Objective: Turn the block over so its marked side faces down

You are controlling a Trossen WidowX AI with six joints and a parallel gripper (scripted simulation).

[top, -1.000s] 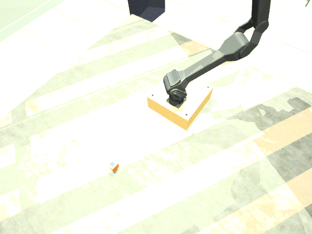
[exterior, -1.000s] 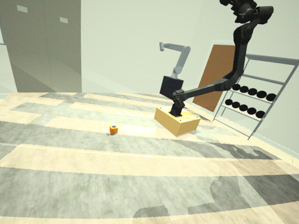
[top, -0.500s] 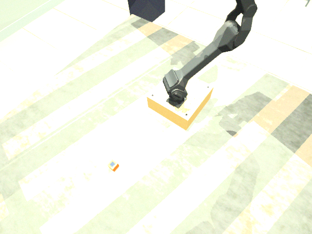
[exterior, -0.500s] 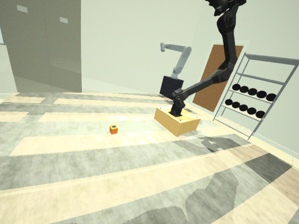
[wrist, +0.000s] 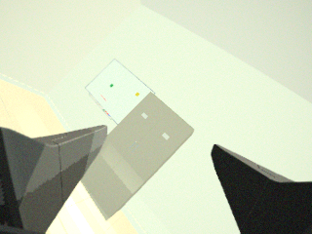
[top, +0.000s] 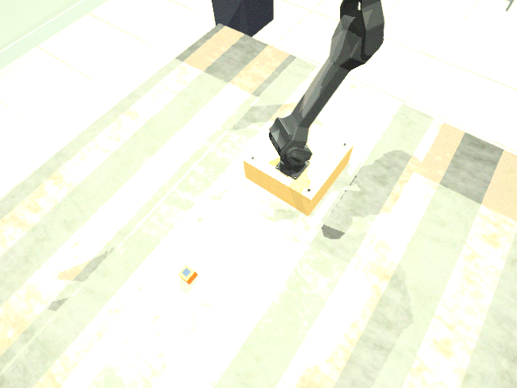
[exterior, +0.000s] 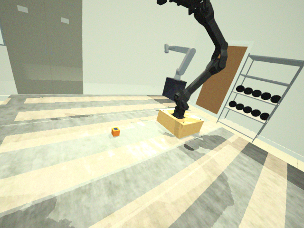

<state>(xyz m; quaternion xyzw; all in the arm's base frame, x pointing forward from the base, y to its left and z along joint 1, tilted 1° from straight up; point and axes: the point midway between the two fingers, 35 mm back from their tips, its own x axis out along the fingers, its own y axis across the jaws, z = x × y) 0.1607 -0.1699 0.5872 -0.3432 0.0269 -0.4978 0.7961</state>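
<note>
The orange block is 180 mm ahead of my gripper tip, 170 mm to the left of it and 660 mm below it.
</note>
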